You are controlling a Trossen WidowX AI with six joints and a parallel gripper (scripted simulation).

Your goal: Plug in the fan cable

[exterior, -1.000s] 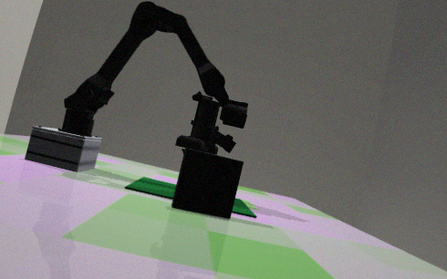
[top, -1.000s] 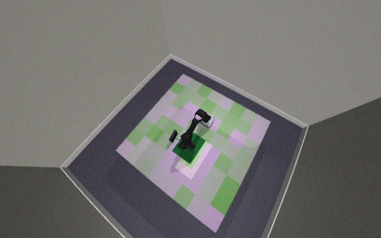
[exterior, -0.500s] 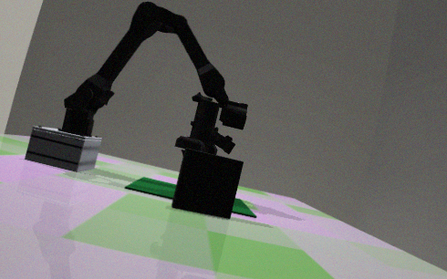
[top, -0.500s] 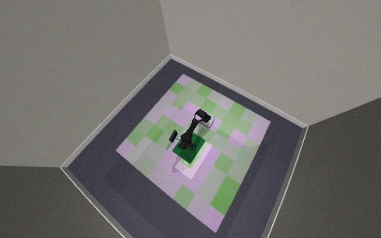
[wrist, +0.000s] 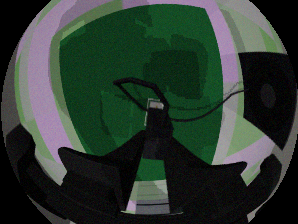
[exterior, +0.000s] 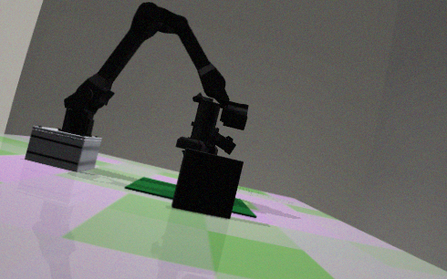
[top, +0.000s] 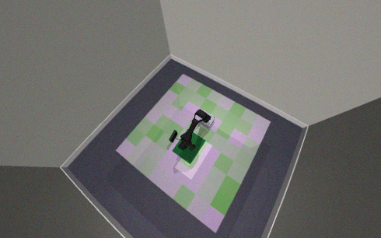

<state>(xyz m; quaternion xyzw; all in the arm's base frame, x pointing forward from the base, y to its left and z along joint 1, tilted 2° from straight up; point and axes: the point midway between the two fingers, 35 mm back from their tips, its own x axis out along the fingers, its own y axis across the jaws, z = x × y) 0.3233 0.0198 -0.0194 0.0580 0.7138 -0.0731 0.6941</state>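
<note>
The fan plug is 10 mm ahead of my gripper tip and 10 mm above it. The rest, counted from my gripper tip: green board: 10 mm ahead, 20 mm to the left, 60 mm below; black fan: 50 mm ahead, 160 mm to the right, 20 mm above.
</note>
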